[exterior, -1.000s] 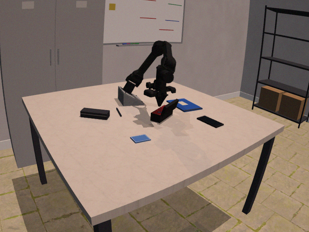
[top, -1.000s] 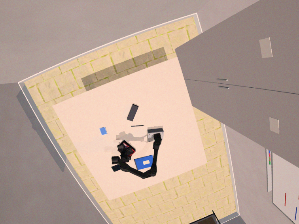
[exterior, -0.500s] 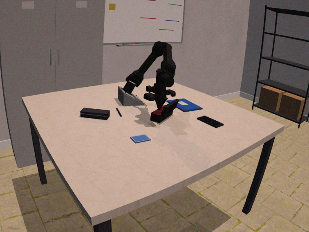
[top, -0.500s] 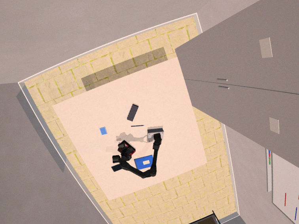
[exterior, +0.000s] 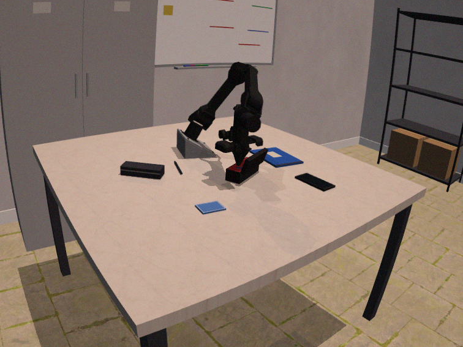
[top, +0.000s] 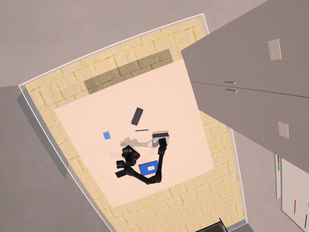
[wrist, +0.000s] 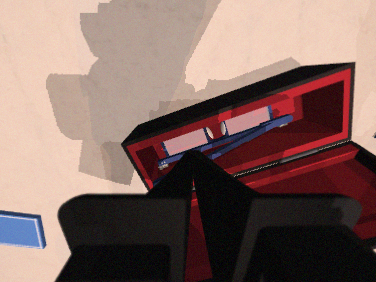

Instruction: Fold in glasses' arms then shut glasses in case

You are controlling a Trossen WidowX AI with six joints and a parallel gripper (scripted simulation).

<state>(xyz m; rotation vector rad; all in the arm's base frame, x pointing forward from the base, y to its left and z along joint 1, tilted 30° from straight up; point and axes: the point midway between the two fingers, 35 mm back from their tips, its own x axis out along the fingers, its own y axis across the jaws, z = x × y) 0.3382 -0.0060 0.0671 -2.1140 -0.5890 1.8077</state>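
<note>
Now: hand 5 cm to the right of the glasses case, 4 cm above it and 1 cm short of it. The rest, counted from my hand: black lid: 6 cm to the left, 3 cm ahead, 1 cm below; then small blue card: 21 cm to the right, 17 cm ahead, 8 cm below; then black box: 31 cm to the right, 18 cm behind, 6 cm below.
</note>
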